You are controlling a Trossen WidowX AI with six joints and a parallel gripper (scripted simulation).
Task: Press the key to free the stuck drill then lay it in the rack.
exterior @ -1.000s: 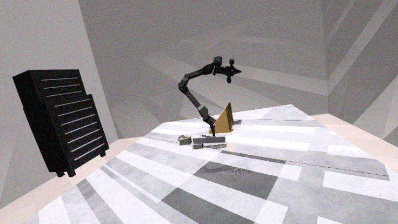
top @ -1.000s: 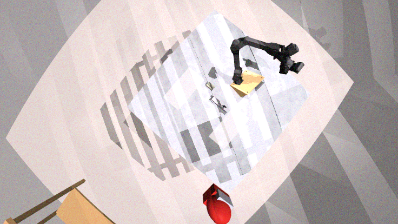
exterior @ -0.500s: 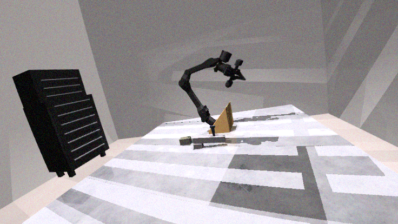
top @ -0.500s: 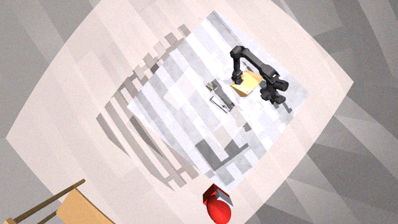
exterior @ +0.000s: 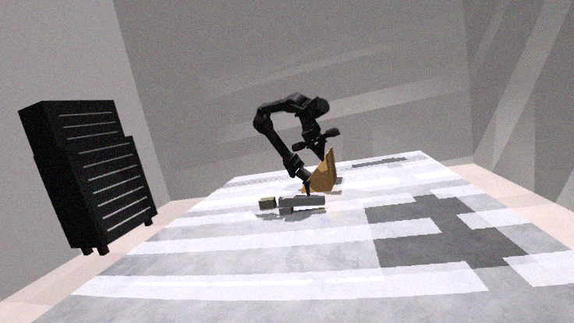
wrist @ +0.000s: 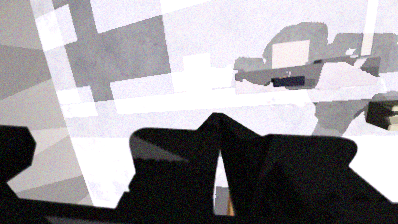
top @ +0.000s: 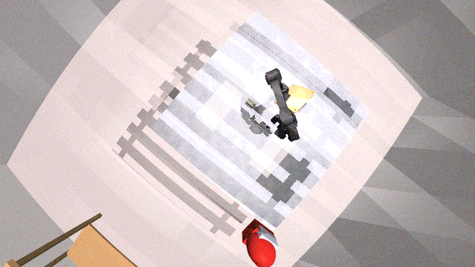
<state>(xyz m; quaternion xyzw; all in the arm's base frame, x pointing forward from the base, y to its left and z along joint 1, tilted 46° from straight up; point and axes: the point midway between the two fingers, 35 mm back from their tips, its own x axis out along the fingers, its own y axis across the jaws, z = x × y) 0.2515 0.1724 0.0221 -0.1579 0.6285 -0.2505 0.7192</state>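
The dark key lies 2 cm ahead of my gripper tip, 8 cm to the right of it and 10 cm below it. The rest, counted from my gripper tip: olive block: 5 cm behind, 28 cm to the right, 17 cm below; drill: 2 cm ahead, 13 cm to the right, 14 cm below.
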